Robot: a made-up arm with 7 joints.
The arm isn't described. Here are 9 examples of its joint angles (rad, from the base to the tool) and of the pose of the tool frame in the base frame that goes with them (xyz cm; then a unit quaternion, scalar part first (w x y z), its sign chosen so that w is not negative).
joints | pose
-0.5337 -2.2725 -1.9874 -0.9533 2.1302 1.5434 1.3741 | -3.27 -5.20 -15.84 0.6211 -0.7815 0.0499 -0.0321
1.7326 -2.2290 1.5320 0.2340 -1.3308 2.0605 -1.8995 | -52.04 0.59 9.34 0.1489 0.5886 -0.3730 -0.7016
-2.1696 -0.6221 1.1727 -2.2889 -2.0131 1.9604 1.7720 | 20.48 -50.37 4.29 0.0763 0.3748 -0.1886 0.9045
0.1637 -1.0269 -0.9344 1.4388 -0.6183 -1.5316 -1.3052 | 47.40 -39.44 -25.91 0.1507 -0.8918 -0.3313 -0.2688
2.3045 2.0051 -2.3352 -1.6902 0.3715 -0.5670 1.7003 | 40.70 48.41 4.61 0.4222 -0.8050 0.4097 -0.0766
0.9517 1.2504 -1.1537 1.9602 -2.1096 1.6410 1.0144 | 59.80 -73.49 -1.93 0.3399 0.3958 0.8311 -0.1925
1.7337 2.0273 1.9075 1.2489 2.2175 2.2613 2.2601 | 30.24 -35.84 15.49 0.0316 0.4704 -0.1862 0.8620
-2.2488 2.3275 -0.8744 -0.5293 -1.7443 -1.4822 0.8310 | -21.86 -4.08 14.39 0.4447 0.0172 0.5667 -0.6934
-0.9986 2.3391 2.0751 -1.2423 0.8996 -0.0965 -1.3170 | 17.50 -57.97 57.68 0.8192 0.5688 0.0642 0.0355
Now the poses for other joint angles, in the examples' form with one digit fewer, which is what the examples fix.
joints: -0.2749 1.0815 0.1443 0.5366 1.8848 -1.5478 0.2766
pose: 27.9 -37.4 -18.5 0.011 -0.889 -0.260 -0.377
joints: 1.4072 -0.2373 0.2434 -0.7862 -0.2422 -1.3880 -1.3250
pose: 41.6 21.8 30.7 0.928 0.238 0.253 0.133
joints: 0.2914 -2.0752 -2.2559 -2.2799 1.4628 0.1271 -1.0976
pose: 78.7 -33.5 41.4 0.942 0.096 0.212 -0.241
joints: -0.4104 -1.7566 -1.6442 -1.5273 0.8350 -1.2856 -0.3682
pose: -14.6 -69.3 15.2 0.558 0.610 -0.300 -0.475
